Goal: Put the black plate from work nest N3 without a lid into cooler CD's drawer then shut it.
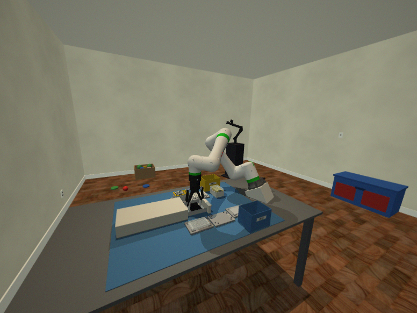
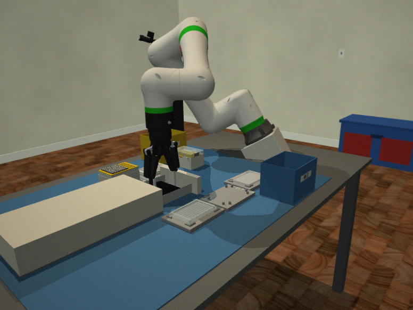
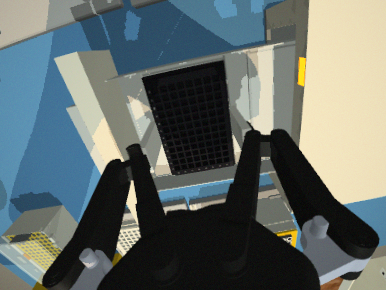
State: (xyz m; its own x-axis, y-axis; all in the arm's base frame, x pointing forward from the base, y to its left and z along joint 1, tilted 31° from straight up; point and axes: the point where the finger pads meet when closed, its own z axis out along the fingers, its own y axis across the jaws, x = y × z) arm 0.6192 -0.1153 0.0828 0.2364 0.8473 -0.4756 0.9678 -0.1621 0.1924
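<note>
The black plate is 2 cm below my hand. The rest, counted from my hand: yellow tip box: 1 cm behind, 20 cm to the right, 1 cm above; then cooler CD: 16 cm ahead, 4 cm to the right, 1 cm below; then drawer: 3 cm ahead, 1 cm to the right, 2 cm below.
</note>
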